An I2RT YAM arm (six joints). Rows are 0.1 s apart.
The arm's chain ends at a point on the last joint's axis. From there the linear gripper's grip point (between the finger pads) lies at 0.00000 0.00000 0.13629 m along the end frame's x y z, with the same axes.
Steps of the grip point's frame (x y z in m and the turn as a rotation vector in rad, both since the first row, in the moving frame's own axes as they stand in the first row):
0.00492, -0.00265, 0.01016, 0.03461, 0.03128, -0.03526
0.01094, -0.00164, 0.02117, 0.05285, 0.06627, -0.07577
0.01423, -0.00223, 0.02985, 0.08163, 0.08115, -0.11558
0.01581, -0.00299, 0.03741, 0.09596, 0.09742, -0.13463
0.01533, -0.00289, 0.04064, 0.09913, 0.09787, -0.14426
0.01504, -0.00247, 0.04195, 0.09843, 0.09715, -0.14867
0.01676, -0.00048, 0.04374, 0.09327, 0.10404, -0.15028
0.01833, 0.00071, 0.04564, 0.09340, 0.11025, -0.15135
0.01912, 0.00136, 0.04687, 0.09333, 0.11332, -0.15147
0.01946, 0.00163, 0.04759, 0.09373, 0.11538, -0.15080
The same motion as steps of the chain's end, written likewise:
0.00074, 0.00214, 0.01031, 0.03461, 0.03128, -0.03526
0.00220, 0.00589, 0.02166, 0.05285, 0.06627, -0.07577
0.00386, 0.00948, 0.03075, 0.08163, 0.08115, -0.11558
0.00349, 0.01090, 0.03868, 0.09596, 0.09742, -0.13463
0.00305, 0.01149, 0.04196, 0.09913, 0.09787, -0.14426
0.00288, 0.01183, 0.04325, 0.09843, 0.09715, -0.14867
0.00363, 0.01320, 0.04507, 0.09327, 0.10404, -0.15028
0.00437, 0.01448, 0.04706, 0.09340, 0.11025, -0.15135
0.00475, 0.01515, 0.04833, 0.09333, 0.11332, -0.15147
0.00481, 0.01549, 0.04909, 0.09373, 0.11538, -0.15080

